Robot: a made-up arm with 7 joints.
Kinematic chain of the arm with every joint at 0, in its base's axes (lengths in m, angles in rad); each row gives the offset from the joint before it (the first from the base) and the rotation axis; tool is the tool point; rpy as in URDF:
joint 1: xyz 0 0 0.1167 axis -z
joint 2: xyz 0 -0.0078 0.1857 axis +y
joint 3: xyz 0 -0.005 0.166 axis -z
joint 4: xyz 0 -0.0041 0.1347 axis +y
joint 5: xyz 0 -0.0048 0.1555 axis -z
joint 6: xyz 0 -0.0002 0.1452 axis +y
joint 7: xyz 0 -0.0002 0.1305 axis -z
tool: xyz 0 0 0 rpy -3.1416 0 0
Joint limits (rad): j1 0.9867..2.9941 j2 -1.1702..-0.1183 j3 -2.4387..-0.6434 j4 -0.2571..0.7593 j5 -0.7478..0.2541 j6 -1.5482..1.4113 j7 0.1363..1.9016
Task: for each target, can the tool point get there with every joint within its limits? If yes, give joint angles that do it. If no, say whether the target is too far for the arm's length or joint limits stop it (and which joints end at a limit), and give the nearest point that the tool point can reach.
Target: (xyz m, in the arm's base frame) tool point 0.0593 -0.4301 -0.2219
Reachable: no: joint limits stop it (at a limit: joint 1, joint 2, joint 4, joint 6) | nearest point 0.5241 -0.1259 0.2636 | short by 0.738 m
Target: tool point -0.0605 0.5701 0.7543
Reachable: yes | joints 1.4592 -0.8989 -2.0807 0.0927 0.1730 -0.1884 1.3774
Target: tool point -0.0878 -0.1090 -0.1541
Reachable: no: joint limits stop it (at a limit: joint 1, joint 2, joint 3, joint 4, joint 6) | nearest point 0.5308 -0.0934 0.2440 | short by 0.736 m
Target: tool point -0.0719 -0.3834 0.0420
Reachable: no: joint limits stop it (at a limit: joint 1, joint 2, joint 4, joint 6) | nearest point 0.4992 -0.1978 0.3467 | short by 0.673 m
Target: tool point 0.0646 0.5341 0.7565
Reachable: yes | joints 1.5334 -0.7606 -2.1359 0.1122 -0.2314 0.6380 0.4357
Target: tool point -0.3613 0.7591 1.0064
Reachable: no: too far | nearest point -0.2413 0.5069 0.7725 | short by 0.364 m
